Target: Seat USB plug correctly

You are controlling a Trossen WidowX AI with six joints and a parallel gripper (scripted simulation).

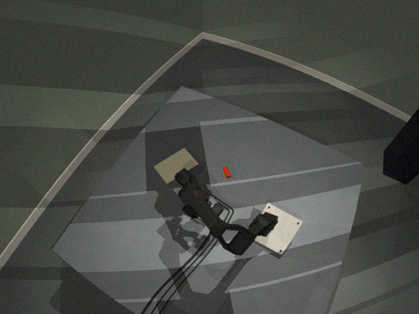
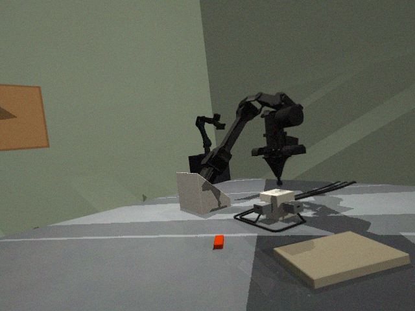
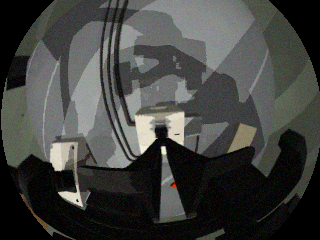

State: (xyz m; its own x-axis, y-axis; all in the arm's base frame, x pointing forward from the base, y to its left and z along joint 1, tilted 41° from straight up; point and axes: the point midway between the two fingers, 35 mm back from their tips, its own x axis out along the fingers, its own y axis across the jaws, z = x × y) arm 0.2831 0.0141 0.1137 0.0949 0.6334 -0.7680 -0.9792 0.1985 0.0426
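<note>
The dark USB plug lies 2 cm below my gripper tip. From my gripper tip the other things lie so: flat beige slab: 25 cm ahead, 20 cm to the right, 11 cm below.
</note>
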